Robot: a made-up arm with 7 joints. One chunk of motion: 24 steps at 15 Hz.
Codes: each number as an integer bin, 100 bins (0 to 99) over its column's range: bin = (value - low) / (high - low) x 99, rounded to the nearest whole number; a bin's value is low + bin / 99 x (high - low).
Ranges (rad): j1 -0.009..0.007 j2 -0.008..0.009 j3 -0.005..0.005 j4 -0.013..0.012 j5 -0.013..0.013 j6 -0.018..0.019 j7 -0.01..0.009
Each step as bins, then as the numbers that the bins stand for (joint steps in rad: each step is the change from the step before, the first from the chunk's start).
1 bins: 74 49 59 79 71 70 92
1 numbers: 0.00296 0.00041 0.00096 0.00695 0.00565 0.00816 0.00766
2 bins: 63 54 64 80 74 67 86
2 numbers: 0.00118 0.00127 0.00146 0.00720 0.00643 0.00704 0.00651
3 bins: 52 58 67 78 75 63 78
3 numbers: -0.00060 0.00196 0.00177 0.00670 0.00670 0.00555 0.00497
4 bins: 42 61 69 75 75 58 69
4 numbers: -0.00221 0.00247 0.00197 0.00594 0.00670 0.00368 0.00324
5 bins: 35 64 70 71 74 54 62
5 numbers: -0.00334 0.00299 0.00207 0.00493 0.00643 0.00218 0.00190
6 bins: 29 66 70 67 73 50 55
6 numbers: -0.00431 0.00333 0.00207 0.00392 0.00617 0.00069 0.00056
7 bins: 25 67 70 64 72 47 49
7 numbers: -0.00496 0.00351 0.00207 0.00316 0.00591 -0.00043 -0.00060
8 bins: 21 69 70 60 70 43 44
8 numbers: -0.00561 0.00385 0.00207 0.00215 0.00538 -0.00193 -0.00156
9 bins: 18 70 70 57 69 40 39
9 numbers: -0.00609 0.00402 0.00207 0.00139 0.00512 -0.00305 -0.00252
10 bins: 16 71 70 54 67 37 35
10 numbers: -0.00641 0.00419 0.00207 0.00064 0.00460 -0.00417 -0.00328
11 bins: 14 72 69 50 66 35 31
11 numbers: -0.00674 0.00436 0.00197 -0.00037 0.00433 -0.00492 -0.00405
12 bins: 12 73 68 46 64 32 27
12 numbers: -0.00706 0.00454 0.00187 -0.00138 0.00381 -0.00604 -0.00482
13 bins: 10 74 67 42 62 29 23
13 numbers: -0.00738 0.00471 0.00177 -0.00239 0.00328 -0.00716 -0.00559
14 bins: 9 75 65 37 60 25 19
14 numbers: -0.00755 0.00488 0.00157 -0.00366 0.00276 -0.00866 -0.00635
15 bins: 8 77 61 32 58 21 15
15 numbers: -0.00771 0.00522 0.00116 -0.00492 0.00223 -0.01015 -0.00712
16 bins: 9 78 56 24 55 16 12
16 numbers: -0.00755 0.00539 0.00066 -0.00694 0.00144 -0.01202 -0.00770
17 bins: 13 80 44 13 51 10 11
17 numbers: -0.00690 0.00574 -0.00056 -0.00972 0.00039 -0.01426 -0.00789
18 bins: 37 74 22 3 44 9 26
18 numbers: -0.00302 0.00471 -0.00278 -0.01224 -0.00144 -0.01464 -0.00501
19 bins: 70 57 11 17 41 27 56
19 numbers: 0.00231 0.00179 -0.00389 -0.00871 -0.00223 -0.00791 0.00075
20 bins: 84 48 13 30 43 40 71
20 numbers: 0.00458 0.00024 -0.00369 -0.00542 -0.00171 -0.00305 0.00363
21 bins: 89 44 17 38 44 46 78
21 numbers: 0.00538 -0.00044 -0.00328 -0.00340 -0.00144 -0.00081 0.00497
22 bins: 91 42 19 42 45 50 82
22 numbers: 0.00571 -0.00079 -0.00308 -0.00239 -0.00118 0.00069 0.00574
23 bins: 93 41 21 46 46 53 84
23 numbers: 0.00603 -0.00096 -0.00288 -0.00138 -0.00092 0.00181 0.00612
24 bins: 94 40 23 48 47 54 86
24 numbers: 0.00619 -0.00113 -0.00268 -0.00088 -0.00066 0.00218 0.00651
